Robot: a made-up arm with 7 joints.
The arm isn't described. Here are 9 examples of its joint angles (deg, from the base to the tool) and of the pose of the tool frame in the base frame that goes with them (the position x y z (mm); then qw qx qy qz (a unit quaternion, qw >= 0)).
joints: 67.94 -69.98 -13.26 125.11 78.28 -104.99 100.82
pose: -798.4 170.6 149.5 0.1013 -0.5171 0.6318 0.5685
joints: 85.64 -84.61 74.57 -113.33 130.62 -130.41 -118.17
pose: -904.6 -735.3 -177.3 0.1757 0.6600 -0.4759 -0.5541
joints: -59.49 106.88 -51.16 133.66 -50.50 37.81 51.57
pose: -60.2 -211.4 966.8 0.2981 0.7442 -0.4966 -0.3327
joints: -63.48 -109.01 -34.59 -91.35 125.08 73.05 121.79
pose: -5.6 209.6 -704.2 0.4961 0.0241 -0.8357 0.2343
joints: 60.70 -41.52 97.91 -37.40 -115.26 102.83 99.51
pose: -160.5 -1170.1 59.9 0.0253 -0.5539 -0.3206 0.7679
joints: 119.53 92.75 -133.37 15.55 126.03 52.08 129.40
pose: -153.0 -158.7 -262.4 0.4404 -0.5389 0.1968 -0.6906
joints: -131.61 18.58 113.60 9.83 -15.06 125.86 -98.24
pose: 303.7 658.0 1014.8 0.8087 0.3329 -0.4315 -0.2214
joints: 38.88 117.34 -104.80 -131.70 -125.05 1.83 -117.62
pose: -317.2 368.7 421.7 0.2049 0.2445 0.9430 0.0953
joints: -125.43 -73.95 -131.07 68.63 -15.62 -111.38 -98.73
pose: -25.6 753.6 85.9 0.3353 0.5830 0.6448 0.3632
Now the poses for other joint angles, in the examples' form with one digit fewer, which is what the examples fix.
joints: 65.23 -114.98 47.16 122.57 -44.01 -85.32 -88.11
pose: -529 391 -494 0.902 0.253 0.184 0.298
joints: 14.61 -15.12 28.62 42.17 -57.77 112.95 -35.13
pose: -643 -1173 475 0.040 0.261 0.285 0.922
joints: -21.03 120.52 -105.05 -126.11 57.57 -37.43 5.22
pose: 101 146 821 0.305 0.554 -0.769 -0.090
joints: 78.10 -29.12 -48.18 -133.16 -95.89 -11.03 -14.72
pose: -828 -454 327 0.027 -0.931 0.334 0.141
